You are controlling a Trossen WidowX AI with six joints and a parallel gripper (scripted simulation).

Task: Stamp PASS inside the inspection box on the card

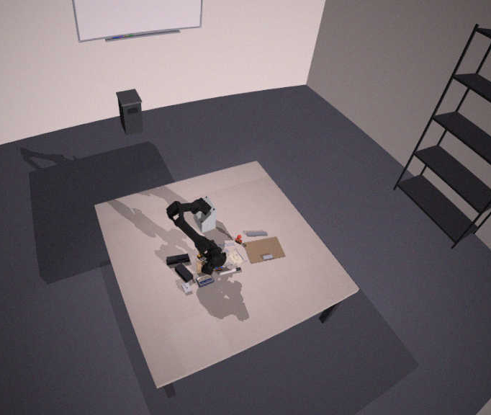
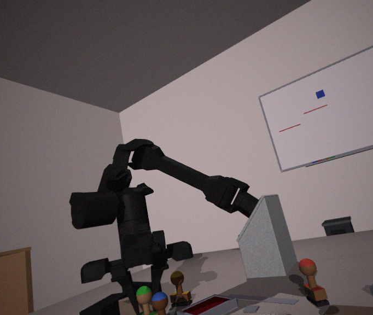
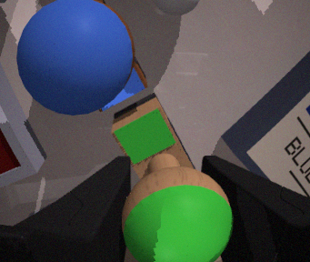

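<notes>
The blue-knobbed stamp is 40 mm to the left of my gripper tip, 20 mm ahead of it and 10 mm below it. The rest, counted from my gripper tip: red ink pad 80 mm to the left, 60 mm behind, 20 mm below; yellow-knobbed stamp 120 mm behind, 10 mm below; marker 110 mm to the left, 70 mm ahead, 20 mm below.
</notes>
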